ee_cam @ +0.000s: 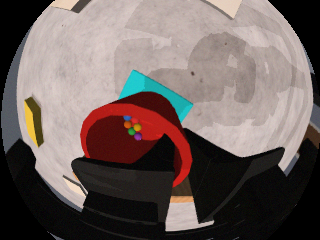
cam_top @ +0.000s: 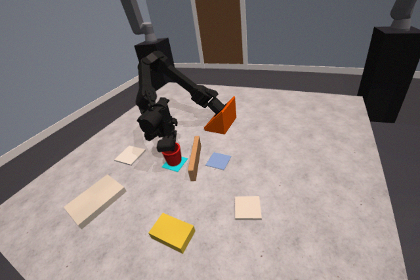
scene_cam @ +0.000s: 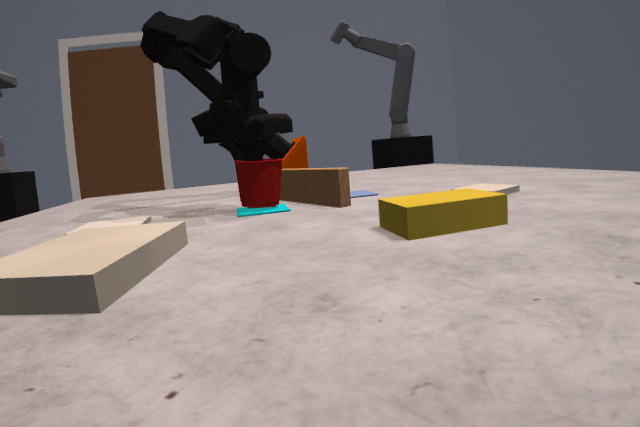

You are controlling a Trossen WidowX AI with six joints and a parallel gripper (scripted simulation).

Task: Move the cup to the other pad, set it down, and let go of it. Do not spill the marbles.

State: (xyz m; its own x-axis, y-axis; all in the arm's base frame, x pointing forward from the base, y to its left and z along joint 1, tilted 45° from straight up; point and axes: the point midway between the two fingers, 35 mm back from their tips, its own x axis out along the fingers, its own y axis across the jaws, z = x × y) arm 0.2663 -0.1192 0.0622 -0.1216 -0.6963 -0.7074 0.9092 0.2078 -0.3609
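My gripper tip is 30 mm short of the cyan pad, 10 mm to the right of it and 50 mm above it. The rest, counted from my gripper tip: pale blue pad 20 mm behind, 190 mm to the left, 50 mm below; wooden board 100 mm to the left, 20 mm below; red cup 30 mm ahead, 10 mm to the left.
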